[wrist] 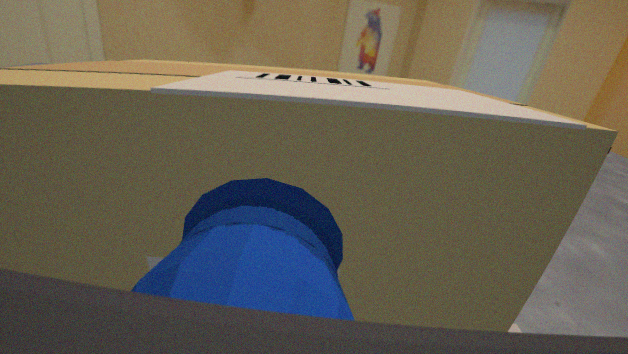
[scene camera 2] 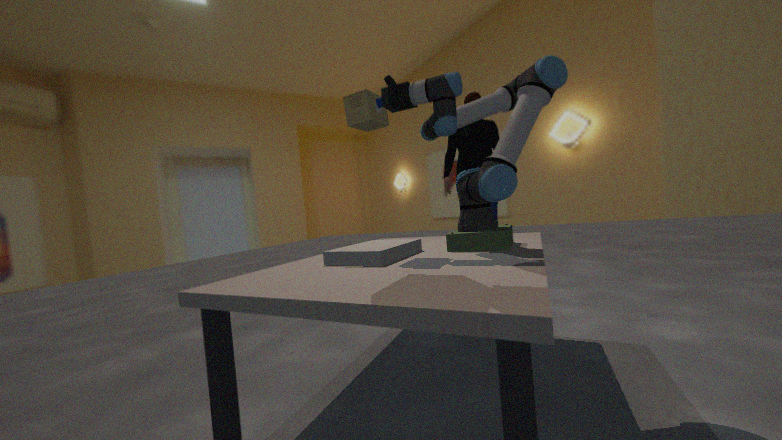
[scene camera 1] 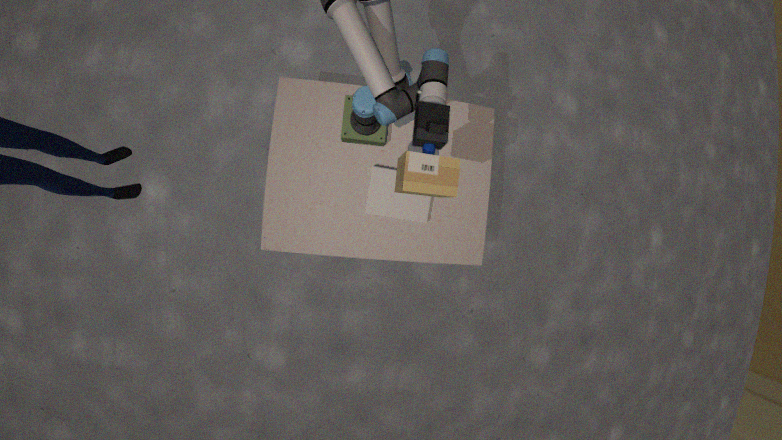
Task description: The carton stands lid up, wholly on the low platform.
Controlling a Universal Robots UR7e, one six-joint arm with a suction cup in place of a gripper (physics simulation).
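Frame: origin at the arm's base, x left, y up, z ahead, level; metres.
Seen in the pictures: hand at its tool point: [wrist: 272, 214] [scene camera 2: 375, 103] [scene camera 1: 427, 161]; arm's base at its link origin: [scene camera 2: 477, 229] [scene camera 1: 365, 120].
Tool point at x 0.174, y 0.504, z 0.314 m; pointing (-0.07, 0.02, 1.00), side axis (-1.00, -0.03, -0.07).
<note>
Pixels of each thing's top centre, then the offset from my tool point to it. Level surfaces: height alone.
- carton at its top centre: [wrist: 283, 53] [scene camera 1: 432, 172] [scene camera 2: 365, 96] dx +0.002, dy +0.036, dz +0.037 m
- low platform at its top centre: [scene camera 2: 375, 244] [scene camera 1: 399, 195] dx +0.008, dy -0.526, dz +0.048 m
- table at its surface level: dy -0.574 m
The carton [scene camera 1: 444, 176] [scene camera 2: 365, 111] [wrist: 425, 200] is a yellow-brown box with a white barcode label and a tape strip on its upward face. It hangs in the air well above the table, slightly tilted in the scene camera 2 view. My suction cup [scene camera 1: 428, 148] [scene camera 2: 379, 102] [wrist: 263, 200] is blue and pressed against one upright side of the carton, so the gripper is shut on the carton. The low platform [scene camera 1: 394, 205] [scene camera 2: 371, 253] is a flat pale block on the table, below the carton's level. In the scene camera 1 view the carton covers part of the platform. The carton's underside is hidden in the wrist view.
The table [scene camera 1: 311, 218] [scene camera 2: 306, 292] carries the platform and the green base plate [scene camera 1: 347, 134] [scene camera 2: 479, 240] of the arm. A person [scene camera 1: 49, 139] [scene camera 2: 476, 143] stands beyond the table. Shadows of the arm fall on the table.
</note>
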